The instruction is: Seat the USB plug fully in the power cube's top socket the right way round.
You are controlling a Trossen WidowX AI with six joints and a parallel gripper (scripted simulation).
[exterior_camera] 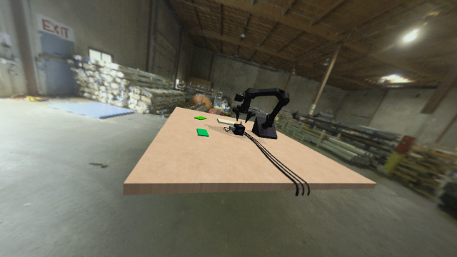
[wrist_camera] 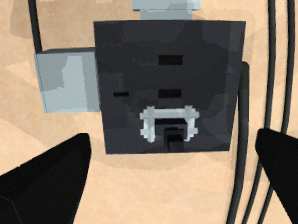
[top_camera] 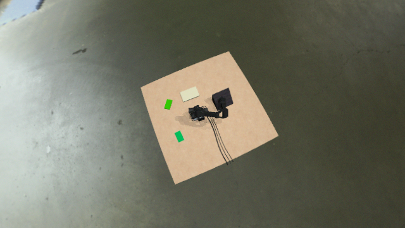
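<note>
My gripper tip is 20 mm above the USB plug. Also, from my gripper tip: cream card: 40 mm behind, 330 mm to the right, 100 mm below; then USB socket: 10 mm to the left, 40 mm below.
</note>
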